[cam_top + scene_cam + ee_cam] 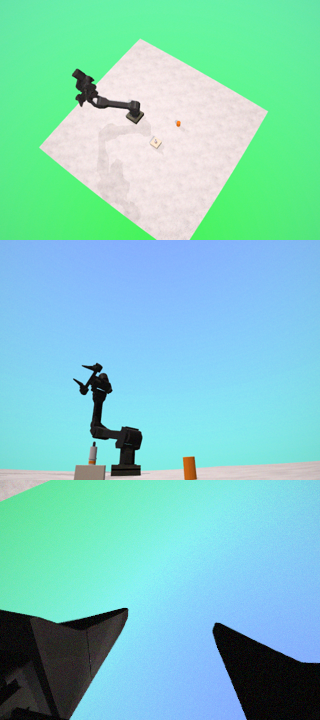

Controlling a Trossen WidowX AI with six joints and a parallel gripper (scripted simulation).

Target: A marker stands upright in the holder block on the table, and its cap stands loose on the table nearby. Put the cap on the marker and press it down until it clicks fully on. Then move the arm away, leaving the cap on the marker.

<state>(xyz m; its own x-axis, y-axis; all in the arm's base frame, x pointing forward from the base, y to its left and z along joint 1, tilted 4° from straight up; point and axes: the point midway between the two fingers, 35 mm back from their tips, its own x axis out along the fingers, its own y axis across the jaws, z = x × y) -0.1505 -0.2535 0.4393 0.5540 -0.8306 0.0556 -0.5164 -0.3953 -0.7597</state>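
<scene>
Now: gripper tip 48 cm short of the orange cap, 45 cm above it and 37 cm to the right of it. Also, from my gripper tip: tan holder block 46 cm below, 42 cm ahead, 15 cm to the left.
</scene>
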